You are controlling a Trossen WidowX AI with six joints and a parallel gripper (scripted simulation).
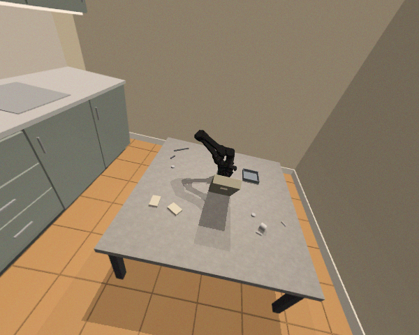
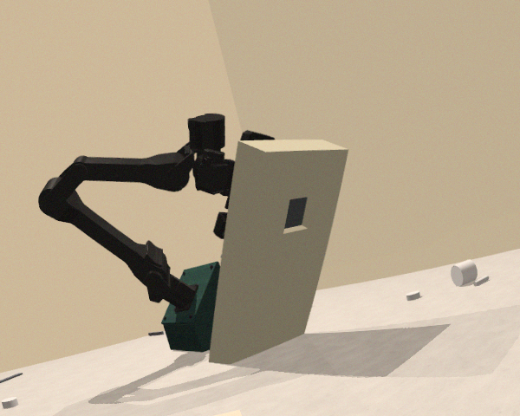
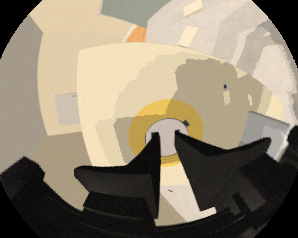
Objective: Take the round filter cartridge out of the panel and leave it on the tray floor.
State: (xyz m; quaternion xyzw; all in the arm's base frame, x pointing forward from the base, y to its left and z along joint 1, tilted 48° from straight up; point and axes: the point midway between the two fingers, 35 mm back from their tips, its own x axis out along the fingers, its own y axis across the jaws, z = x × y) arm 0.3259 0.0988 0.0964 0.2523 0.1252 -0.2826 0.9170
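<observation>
Right now my gripper tip is 1 cm short of the round grey filter cartridge and 1 cm above it. The rest, counted from my gripper tip: dark tray 41 cm behind, 29 cm to the left, 23 cm below; then service panel 8 cm below, 4 cm behind.
</observation>
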